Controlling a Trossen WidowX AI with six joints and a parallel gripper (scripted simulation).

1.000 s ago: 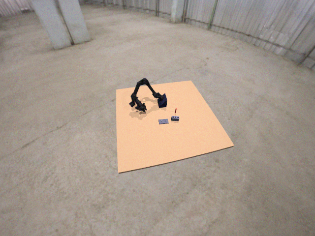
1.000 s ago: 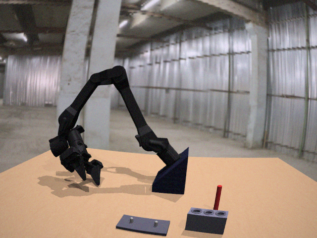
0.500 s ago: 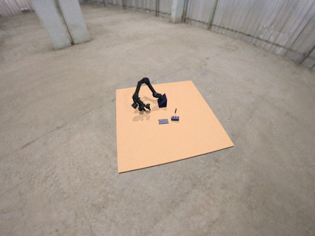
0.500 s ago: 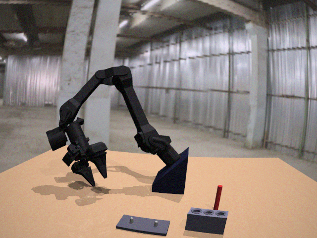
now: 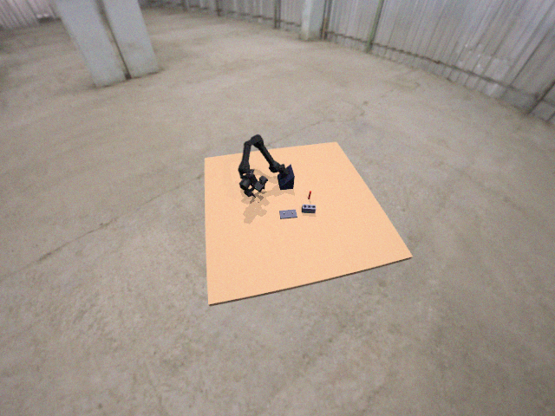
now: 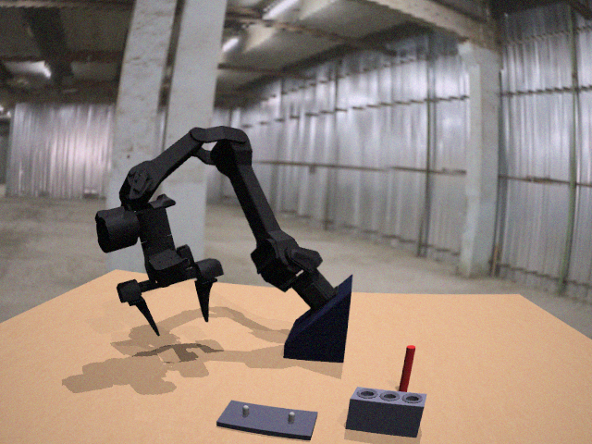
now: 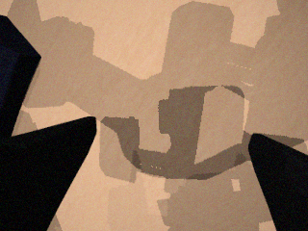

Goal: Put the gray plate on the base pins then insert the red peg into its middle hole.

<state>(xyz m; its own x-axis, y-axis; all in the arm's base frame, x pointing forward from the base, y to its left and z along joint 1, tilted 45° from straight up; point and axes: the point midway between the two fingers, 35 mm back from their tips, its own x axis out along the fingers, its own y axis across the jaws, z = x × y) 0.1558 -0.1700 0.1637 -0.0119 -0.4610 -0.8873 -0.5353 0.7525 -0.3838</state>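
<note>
Right now the gray plate is 330 mm to the left of my gripper tip, 180 mm ahead of it and 10 mm below it. Also, from my gripper tip: red peg: 370 mm to the left, 60 mm ahead, 10 mm below; then base: 190 mm ahead, 180 mm to the left, 40 mm below.
</note>
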